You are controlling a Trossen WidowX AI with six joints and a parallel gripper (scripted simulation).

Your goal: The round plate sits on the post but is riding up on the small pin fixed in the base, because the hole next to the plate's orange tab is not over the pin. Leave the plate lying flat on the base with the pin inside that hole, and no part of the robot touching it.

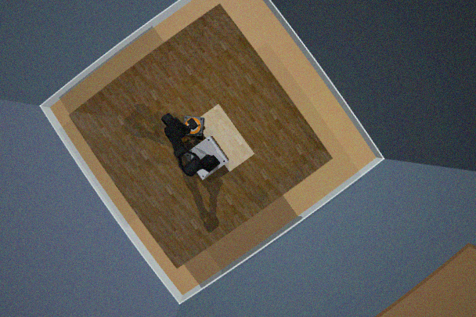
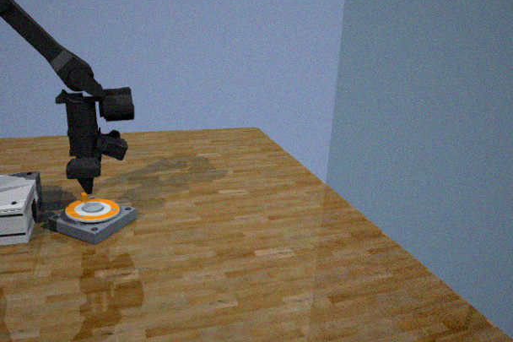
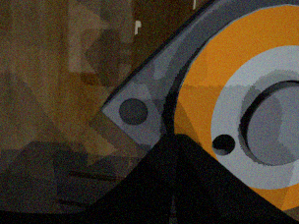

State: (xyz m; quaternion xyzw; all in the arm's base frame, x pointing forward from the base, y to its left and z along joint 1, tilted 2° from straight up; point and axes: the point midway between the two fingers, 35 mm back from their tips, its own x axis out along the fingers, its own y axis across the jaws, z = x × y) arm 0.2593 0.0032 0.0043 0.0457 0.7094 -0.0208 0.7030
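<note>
Right now the round plate is 30 mm to the right of my gripper tip and 10 mm below it. The rest, counted from my gripper tip: square grey base (50 mm to the right, 20 mm below).
</note>
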